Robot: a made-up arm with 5 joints.
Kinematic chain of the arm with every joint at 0, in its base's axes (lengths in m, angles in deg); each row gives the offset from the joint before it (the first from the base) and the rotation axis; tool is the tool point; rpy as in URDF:
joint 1: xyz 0.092 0 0.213 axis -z
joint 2: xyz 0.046 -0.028 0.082 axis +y
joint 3: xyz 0.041 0 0.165 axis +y
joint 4: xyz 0.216 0 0.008 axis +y
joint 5: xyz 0.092 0.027 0 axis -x
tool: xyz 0 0 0 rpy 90 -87.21 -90
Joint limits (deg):
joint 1: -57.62..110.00
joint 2: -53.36..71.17
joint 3: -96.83..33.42
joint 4: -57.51..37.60
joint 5: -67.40..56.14
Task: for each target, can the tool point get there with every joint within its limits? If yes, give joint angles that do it. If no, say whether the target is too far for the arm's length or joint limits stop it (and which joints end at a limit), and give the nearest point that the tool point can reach.
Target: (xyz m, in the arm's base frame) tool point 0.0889 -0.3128 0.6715
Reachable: yes | joints 90.38 18.81 -57.88 -43.36 22.37
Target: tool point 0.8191 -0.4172 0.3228
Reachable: no: too far | nearest point 0.5460 -0.2605 0.3161 | short by 0.315 m
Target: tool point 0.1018 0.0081 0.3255
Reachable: no: joint limits stop it (at a limit: joint 2, joint 3, joint 4) | nearest point 0.2662 0.1440 0.4796 | short by 0.263 m
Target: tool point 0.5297 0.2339 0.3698
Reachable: yes | joints -28.23 49.88 -38.08 -34.94 -31.31
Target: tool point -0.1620 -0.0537 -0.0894
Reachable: no: joint limits stop it (at a limit: joint 1, joint 2) | nearest point 0.0376 -0.1464 0.0070 | short by 0.240 m
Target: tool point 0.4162 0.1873 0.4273
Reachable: yes | joints -30.17 -6.15 12.44 6.56 -34.50
